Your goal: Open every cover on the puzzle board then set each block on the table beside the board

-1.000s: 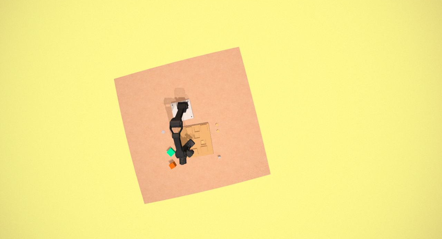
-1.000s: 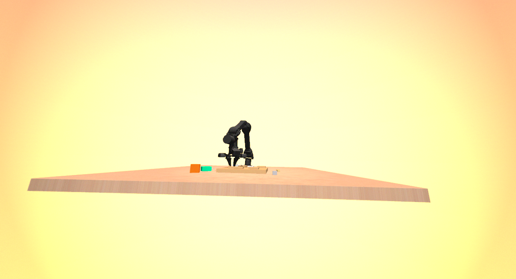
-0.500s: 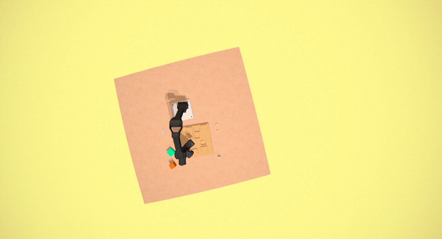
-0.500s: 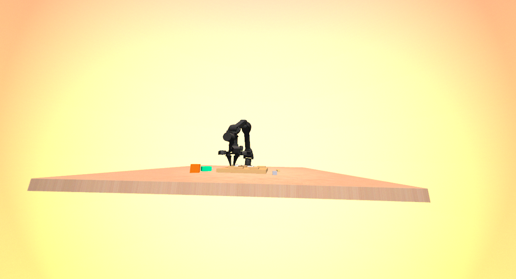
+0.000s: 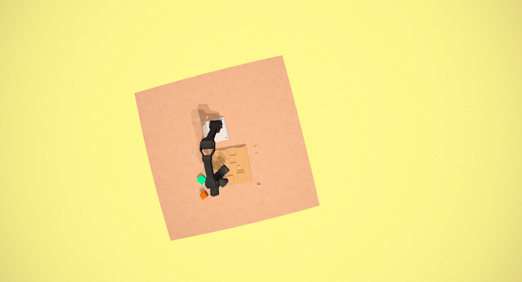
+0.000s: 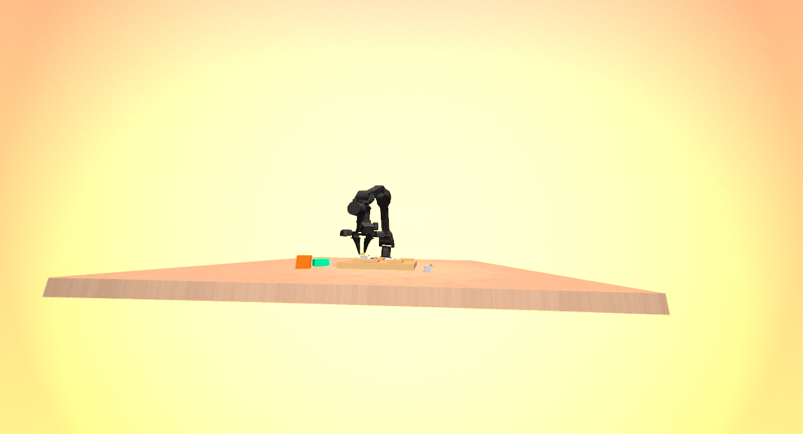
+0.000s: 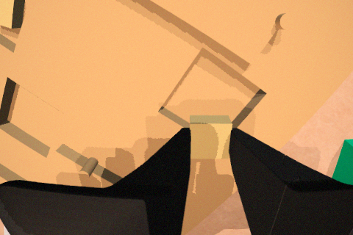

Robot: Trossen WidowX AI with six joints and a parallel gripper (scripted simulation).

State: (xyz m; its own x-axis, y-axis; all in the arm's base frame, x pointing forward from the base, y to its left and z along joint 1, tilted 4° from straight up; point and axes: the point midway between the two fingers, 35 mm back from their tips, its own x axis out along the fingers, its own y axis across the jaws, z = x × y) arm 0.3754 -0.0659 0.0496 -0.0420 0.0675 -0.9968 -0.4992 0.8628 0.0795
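The tan puzzle board lies 3 cm behind my gripper tip, 11 cm to the left of it and 3 cm below it. Round my gripper tip: grey cube 18 cm ahead, 27 cm to the left, 4 cm below; green block 2 cm ahead, 17 cm to the right, 4 cm below; orange block 15 cm ahead, 18 cm to the right, 3 cm below.
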